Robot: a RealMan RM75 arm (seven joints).
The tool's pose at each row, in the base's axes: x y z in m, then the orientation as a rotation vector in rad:
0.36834, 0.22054, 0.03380, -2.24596, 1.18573, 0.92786
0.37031, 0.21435, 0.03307, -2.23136, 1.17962, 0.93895
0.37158, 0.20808, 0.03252, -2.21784, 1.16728, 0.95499
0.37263, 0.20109, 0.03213, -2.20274, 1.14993, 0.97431
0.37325, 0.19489, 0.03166, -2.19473, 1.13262, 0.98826
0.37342, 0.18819, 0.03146, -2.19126, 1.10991, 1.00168
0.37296, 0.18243, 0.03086, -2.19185, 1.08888, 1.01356
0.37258, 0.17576, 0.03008, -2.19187, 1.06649, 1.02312
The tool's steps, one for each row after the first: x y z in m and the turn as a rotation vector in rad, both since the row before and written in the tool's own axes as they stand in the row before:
0.00473, 0.00173, -0.00416, 0.00504, -0.01506, -0.00049
0.00430, 0.00233, -0.00416, 0.00176, -0.01875, -0.00365
0.00438, 0.00290, -0.00475, 0.00114, -0.02275, -0.00618
0.00374, 0.00286, -0.00410, -0.00130, -0.01638, -0.00800
0.00351, 0.00352, -0.00450, -0.00439, -0.01535, -0.01220
0.00301, 0.00362, -0.00340, -0.00675, -0.01182, -0.01157
0.00352, 0.00414, -0.00396, -0.00521, -0.01145, -0.01317

